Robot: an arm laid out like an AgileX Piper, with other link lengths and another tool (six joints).
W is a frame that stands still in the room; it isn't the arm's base.
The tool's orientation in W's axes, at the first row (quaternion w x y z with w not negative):
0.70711, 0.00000, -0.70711, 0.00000
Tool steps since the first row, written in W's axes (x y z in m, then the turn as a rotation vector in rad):
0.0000, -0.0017, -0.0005, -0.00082, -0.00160, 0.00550
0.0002, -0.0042, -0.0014, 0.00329, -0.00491, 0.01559
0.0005, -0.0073, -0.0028, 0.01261, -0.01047, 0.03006
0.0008, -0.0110, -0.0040, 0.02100, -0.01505, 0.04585
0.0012, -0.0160, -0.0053, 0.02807, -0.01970, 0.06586
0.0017, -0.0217, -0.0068, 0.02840, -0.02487, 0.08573
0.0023, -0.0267, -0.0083, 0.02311, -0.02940, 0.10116
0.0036, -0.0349, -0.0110, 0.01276, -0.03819, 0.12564
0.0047, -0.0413, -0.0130, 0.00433, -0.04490, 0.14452
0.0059, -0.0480, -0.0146, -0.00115, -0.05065, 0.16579
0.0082, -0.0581, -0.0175, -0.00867, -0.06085, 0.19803
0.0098, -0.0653, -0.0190, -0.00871, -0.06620, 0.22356
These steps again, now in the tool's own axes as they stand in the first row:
-0.0005, -0.0017, 0.0000, 0.00550, -0.00160, 0.00082
-0.0014, -0.0042, -0.0002, 0.01559, -0.00491, -0.00329
-0.0028, -0.0073, -0.0005, 0.03006, -0.01047, -0.01261
-0.0040, -0.0110, -0.0008, 0.04585, -0.01505, -0.02100
-0.0053, -0.0160, -0.0012, 0.06586, -0.01970, -0.02807
-0.0068, -0.0217, -0.0017, 0.08573, -0.02487, -0.02840
-0.0083, -0.0267, -0.0023, 0.10116, -0.02940, -0.02311
-0.0110, -0.0349, -0.0036, 0.12564, -0.03819, -0.01276
-0.0130, -0.0413, -0.0047, 0.14452, -0.04490, -0.00433
-0.0146, -0.0480, -0.0059, 0.16579, -0.05065, 0.00115
-0.0175, -0.0581, -0.0082, 0.19803, -0.06085, 0.00867
-0.0190, -0.0653, -0.0098, 0.22356, -0.06620, 0.00871

